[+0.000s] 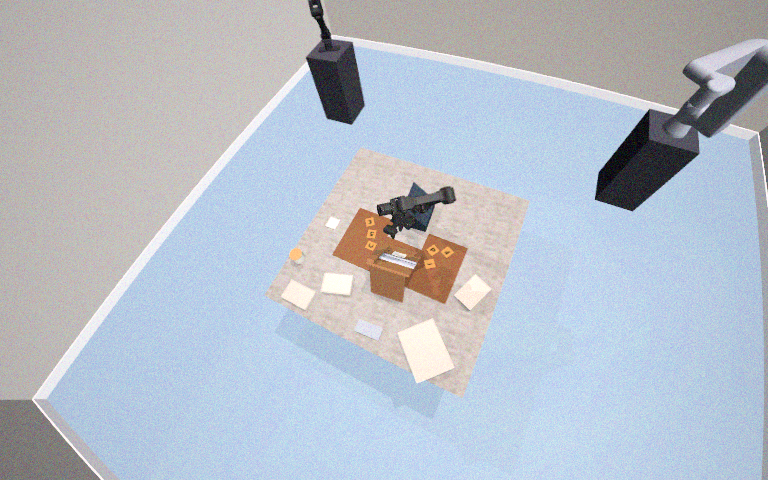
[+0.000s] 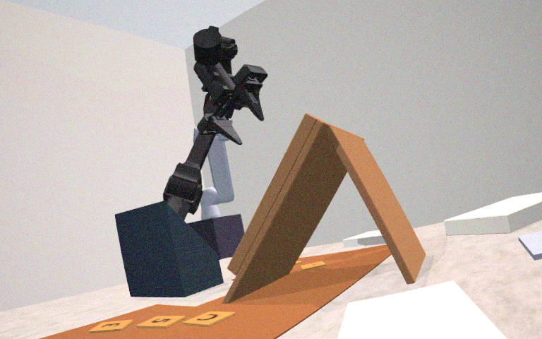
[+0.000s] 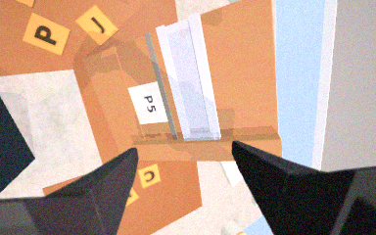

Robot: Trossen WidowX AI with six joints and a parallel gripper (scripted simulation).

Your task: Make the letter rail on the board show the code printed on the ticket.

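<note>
The orange tile marked 5 lies 8 cm behind my gripper tip, 24 cm to the right of it and 30 cm below it. The rest, counted from my gripper tip: j tile 3 cm behind, 19 cm to the left, 30 cm below; then white ticket 3 cm ahead, 1 cm to the left, 21 cm below; then brown mat 7 cm behind, 2 cm to the right, 31 cm below.
</note>
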